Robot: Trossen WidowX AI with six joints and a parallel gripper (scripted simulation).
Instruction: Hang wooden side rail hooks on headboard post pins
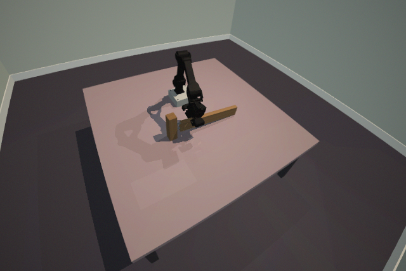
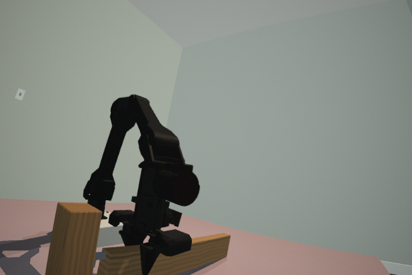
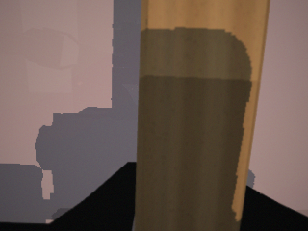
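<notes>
My gripper tip is now 140 mm to the left of the wooden headboard post and 40 mm below it.
</notes>
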